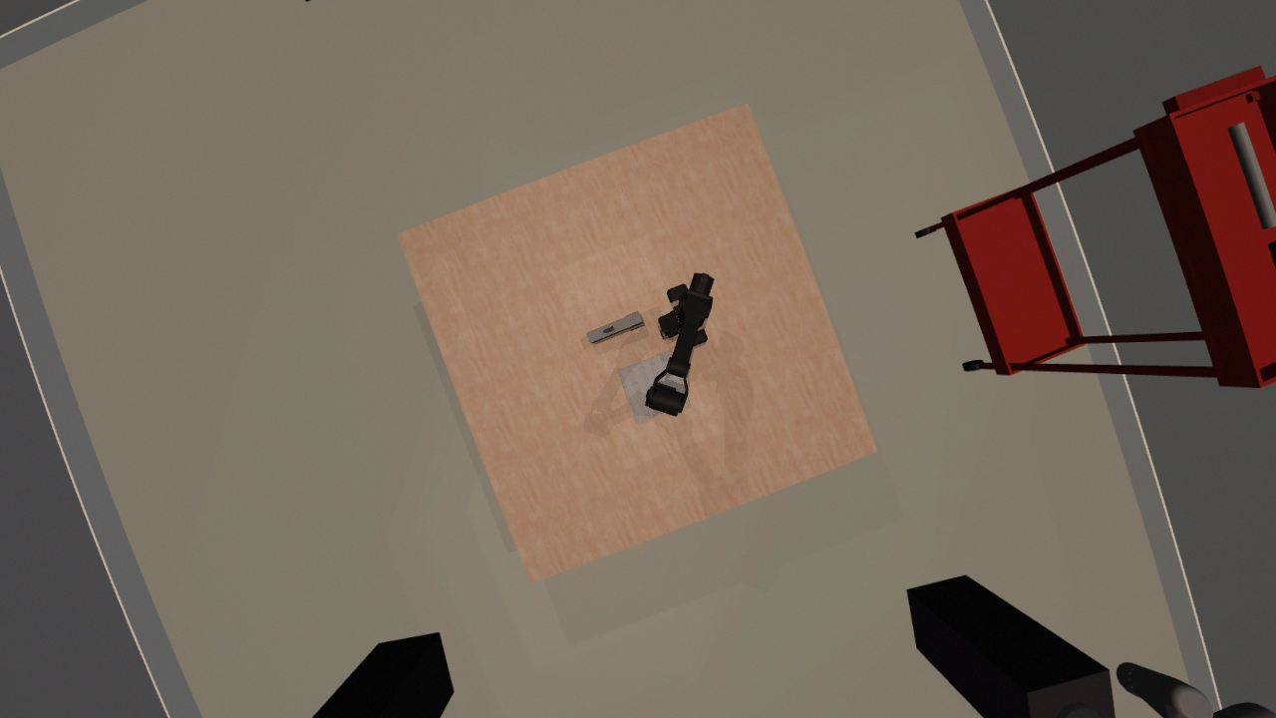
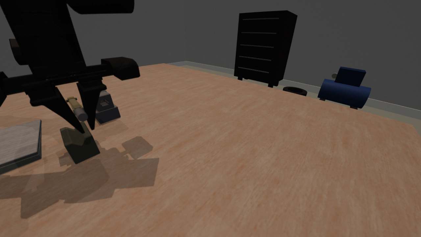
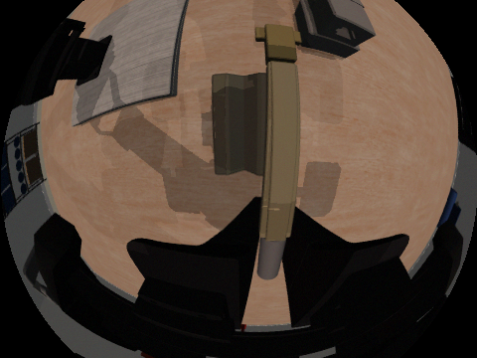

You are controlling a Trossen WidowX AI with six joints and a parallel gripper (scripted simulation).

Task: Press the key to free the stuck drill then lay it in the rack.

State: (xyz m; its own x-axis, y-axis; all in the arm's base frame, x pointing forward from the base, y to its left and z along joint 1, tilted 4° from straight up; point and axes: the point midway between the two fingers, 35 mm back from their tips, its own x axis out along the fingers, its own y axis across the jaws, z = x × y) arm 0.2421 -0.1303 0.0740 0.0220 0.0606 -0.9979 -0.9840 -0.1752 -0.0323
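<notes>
My gripper tip is now 2 cm past the rack, 4 cm to the right of it and 4 cm above it. Also, from my gripper tip: dark key (1 cm ahead, 24 cm to the left, 1 cm below); then dark grey holder block (2 cm ahead, 22 cm to the left, 2 cm below); then drill (1 cm behind, 4 cm to the left, 3 cm above).
</notes>
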